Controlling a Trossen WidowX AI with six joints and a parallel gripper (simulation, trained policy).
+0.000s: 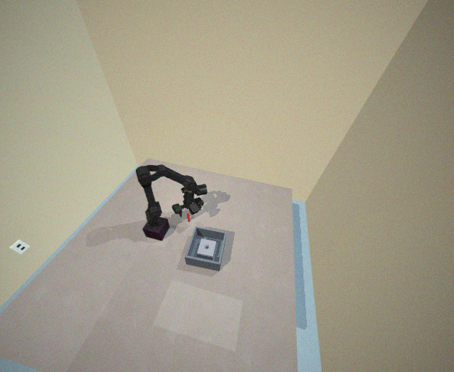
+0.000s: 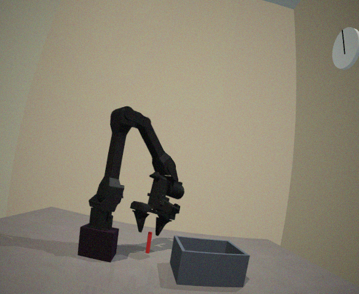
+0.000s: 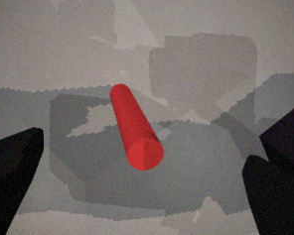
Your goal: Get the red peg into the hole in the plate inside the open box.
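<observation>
Now: the red peg 3 cm below my gripper tip. Also, from my gripper tip: pale plate 19 cm ahead, 16 cm to the right, 3 cm below; grey box 19 cm ahead, 16 cm to the right, 5 cm below.
</observation>
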